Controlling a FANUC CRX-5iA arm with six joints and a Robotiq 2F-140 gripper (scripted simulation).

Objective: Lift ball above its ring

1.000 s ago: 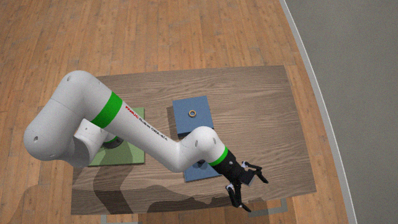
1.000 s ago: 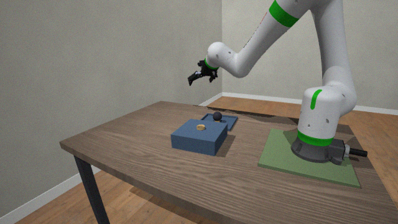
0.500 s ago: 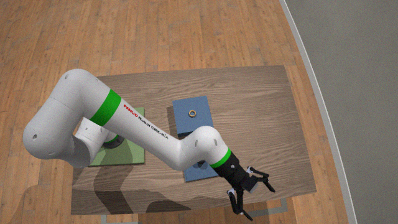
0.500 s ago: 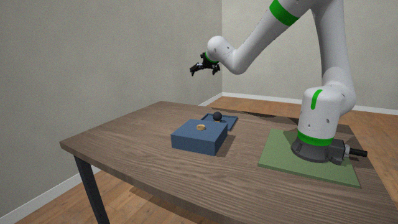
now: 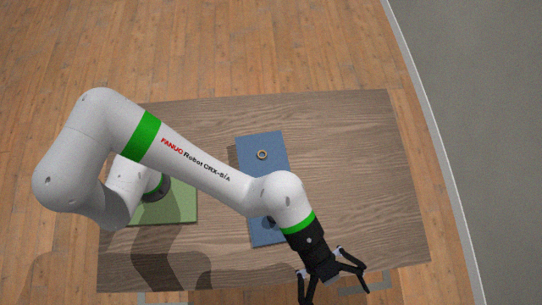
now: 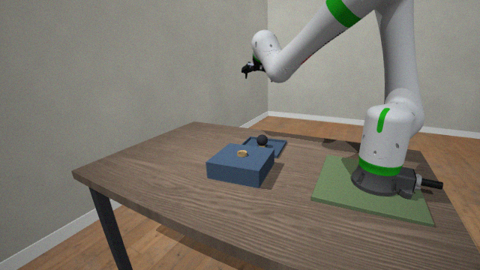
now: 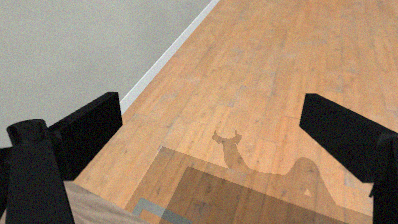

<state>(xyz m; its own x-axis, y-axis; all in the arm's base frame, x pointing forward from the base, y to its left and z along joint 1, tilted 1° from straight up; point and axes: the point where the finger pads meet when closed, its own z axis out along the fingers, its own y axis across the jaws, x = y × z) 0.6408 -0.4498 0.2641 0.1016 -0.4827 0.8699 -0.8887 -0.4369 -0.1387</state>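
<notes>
Now: the dark grey ball 300 mm to the left of my hand, 260 mm below it and 160 mm behind it. Round my hand: flat blue tray: 300 mm to the left, 290 mm below, 160 mm behind.
</notes>
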